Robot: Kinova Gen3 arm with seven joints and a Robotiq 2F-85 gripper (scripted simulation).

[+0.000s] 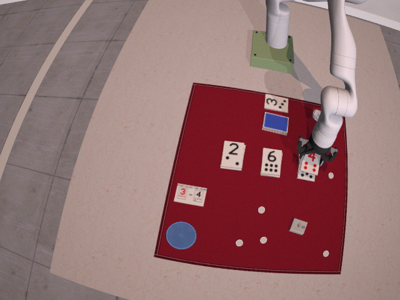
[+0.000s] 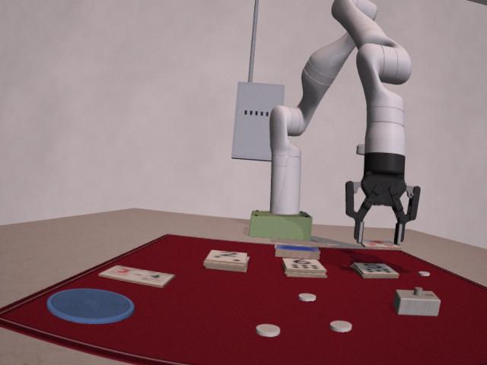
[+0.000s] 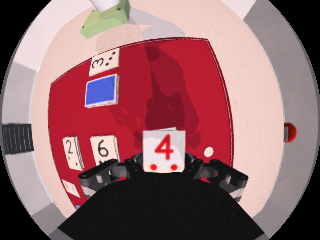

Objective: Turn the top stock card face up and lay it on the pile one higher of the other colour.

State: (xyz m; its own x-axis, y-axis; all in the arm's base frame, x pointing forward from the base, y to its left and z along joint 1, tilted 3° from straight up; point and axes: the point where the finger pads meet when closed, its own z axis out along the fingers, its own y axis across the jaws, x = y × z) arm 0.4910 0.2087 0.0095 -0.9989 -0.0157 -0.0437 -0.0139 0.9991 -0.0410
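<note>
The red mat is 60 mm ahead of my hand, 130 mm to the right of it and 80 mm below it. The rest, counted from my hand: grey knobbed block: 210 mm ahead, 20 mm to the left, 50 mm below.
</note>
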